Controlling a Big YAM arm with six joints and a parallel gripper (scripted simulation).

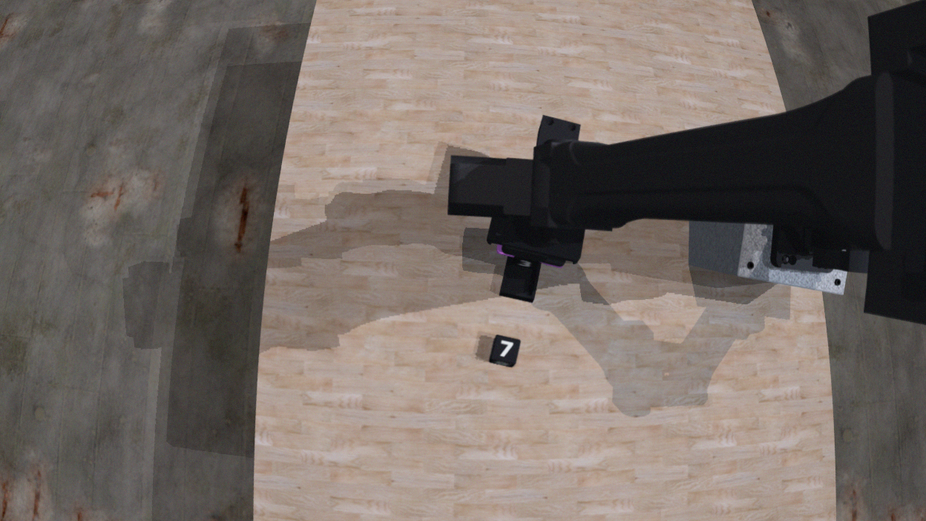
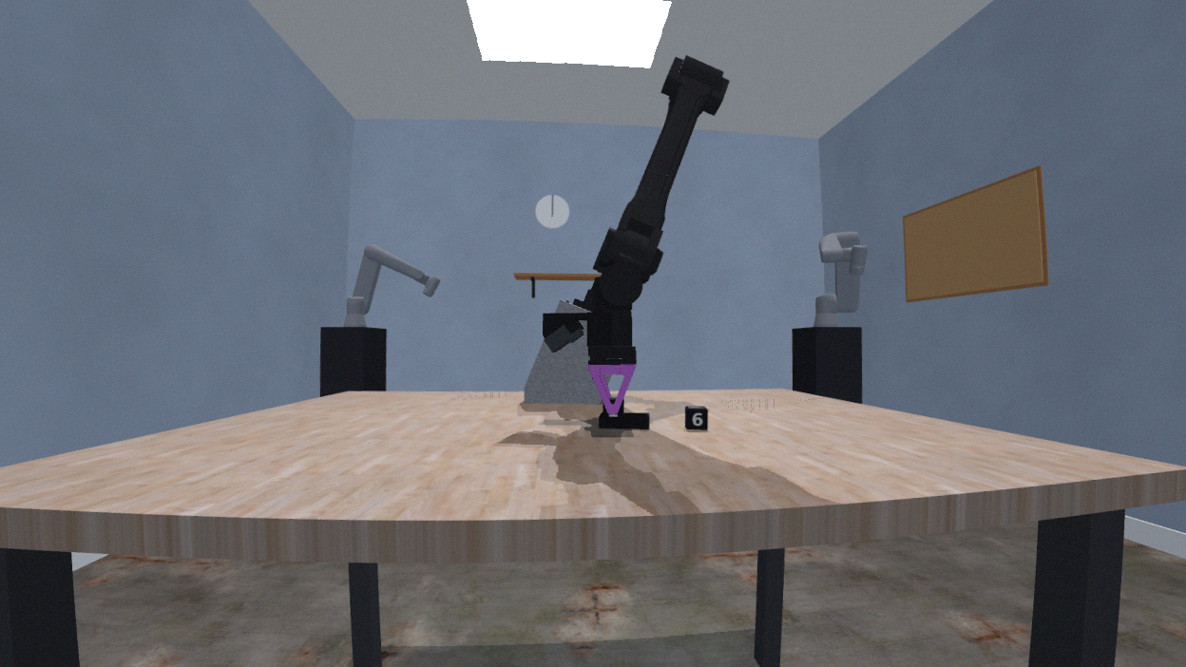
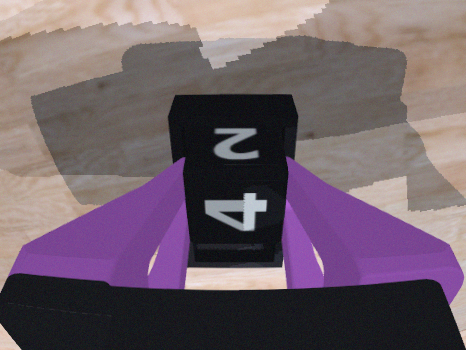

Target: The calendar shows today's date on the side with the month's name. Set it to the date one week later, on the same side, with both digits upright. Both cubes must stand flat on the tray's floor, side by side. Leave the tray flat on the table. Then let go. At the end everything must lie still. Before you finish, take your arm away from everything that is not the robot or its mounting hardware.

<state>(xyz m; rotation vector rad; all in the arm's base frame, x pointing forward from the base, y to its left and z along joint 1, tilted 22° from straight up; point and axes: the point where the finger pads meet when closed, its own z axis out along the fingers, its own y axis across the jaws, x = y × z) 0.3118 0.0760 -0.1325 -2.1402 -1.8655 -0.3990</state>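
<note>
My hand is 2 cm to the right of the black tray and 2 cm above it. Also, from my hand: black cube: 12 cm to the left, 2 cm ahead, 1 cm below.
</note>
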